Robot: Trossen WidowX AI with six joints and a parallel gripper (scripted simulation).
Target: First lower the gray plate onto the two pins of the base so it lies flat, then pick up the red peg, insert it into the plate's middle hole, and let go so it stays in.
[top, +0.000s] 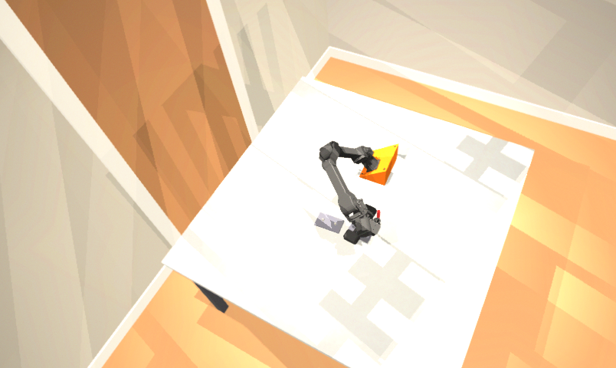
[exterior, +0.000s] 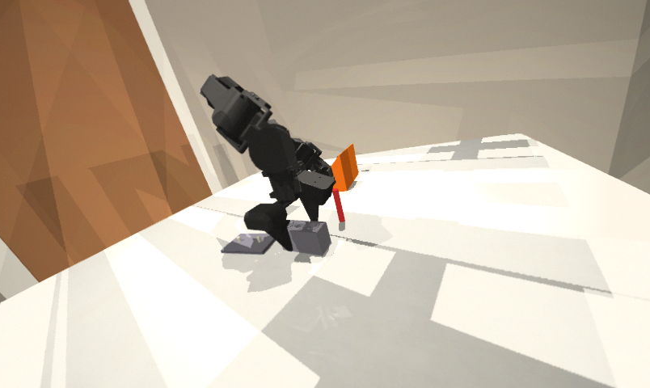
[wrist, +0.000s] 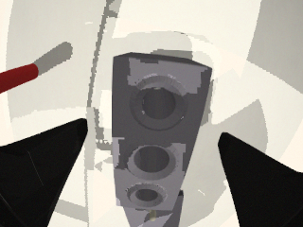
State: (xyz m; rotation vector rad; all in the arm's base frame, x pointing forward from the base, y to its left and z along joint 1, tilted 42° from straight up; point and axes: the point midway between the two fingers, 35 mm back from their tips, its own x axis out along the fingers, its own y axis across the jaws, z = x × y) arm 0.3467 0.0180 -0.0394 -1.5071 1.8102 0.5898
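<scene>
Now: gripper tip 1 cm below the gray plate. The rest, counted from my gripper tip: red peg: 10 cm behind, 5 cm to the left, 1 cm above.
</scene>
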